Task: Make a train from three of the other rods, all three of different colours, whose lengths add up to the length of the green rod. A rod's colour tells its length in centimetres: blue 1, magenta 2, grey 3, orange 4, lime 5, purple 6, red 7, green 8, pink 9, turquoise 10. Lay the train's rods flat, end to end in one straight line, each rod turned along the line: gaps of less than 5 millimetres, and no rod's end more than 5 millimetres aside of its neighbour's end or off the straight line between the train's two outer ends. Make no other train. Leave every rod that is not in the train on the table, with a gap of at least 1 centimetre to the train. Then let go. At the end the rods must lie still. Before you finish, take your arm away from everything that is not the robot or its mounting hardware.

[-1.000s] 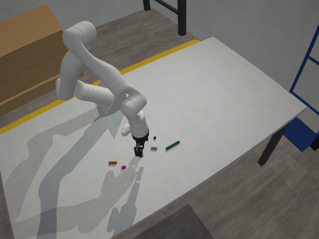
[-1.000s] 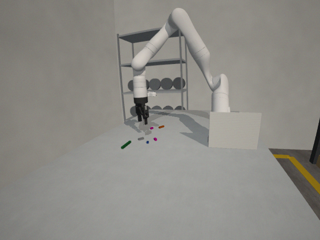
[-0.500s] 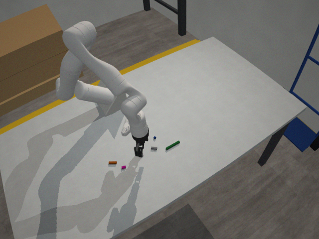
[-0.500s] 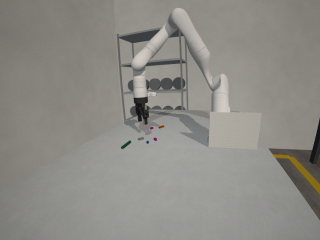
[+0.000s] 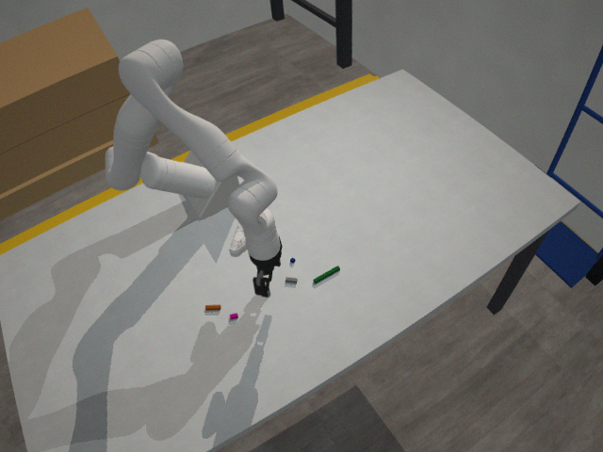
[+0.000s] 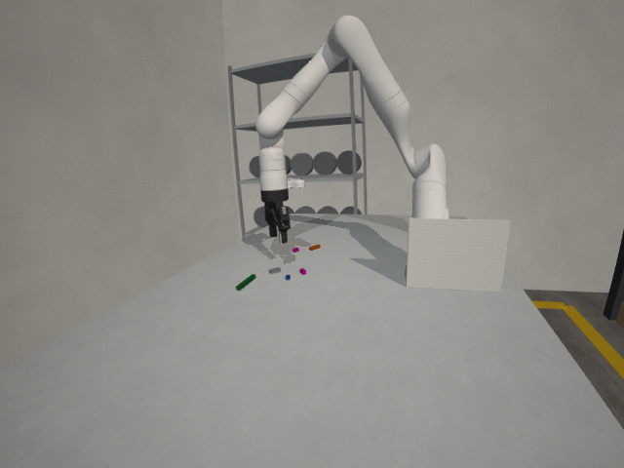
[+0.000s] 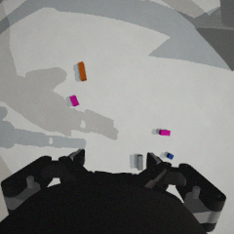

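My gripper is now 6 cm past the blue rod, 9 cm to the right of it and 7 cm above it. Also, from my hand: grey rod: 1 cm behind, 6 cm to the left, 7 cm below; then orange rod: 5 cm behind, 16 cm to the right, 7 cm below; then green rod: 3 cm ahead, 15 cm to the left, 7 cm below.
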